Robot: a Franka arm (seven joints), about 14 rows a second.
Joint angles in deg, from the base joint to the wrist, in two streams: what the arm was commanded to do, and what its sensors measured. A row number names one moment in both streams.
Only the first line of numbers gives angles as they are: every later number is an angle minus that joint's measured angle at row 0.
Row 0, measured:
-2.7 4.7 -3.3 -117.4 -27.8 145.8 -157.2
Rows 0 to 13, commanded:
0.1 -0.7 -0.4 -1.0 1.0 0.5 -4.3
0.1 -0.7 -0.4 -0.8 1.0 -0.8 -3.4
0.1 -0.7 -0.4 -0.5 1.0 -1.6 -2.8
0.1 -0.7 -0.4 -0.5 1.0 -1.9 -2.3
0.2 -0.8 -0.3 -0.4 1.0 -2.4 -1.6
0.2 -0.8 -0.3 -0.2 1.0 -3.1 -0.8
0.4 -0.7 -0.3 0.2 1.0 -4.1 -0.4
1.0 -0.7 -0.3 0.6 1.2 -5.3 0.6
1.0 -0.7 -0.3 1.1 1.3 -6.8 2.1
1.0 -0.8 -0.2 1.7 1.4 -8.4 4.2
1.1 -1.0 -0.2 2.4 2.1 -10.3 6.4
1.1 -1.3 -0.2 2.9 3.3 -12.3 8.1
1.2 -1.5 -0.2 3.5 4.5 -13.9 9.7
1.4 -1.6 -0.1 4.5 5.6 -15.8 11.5
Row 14, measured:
0.3 -0.6 0.0 2.9 3.4 -11.2 8.2
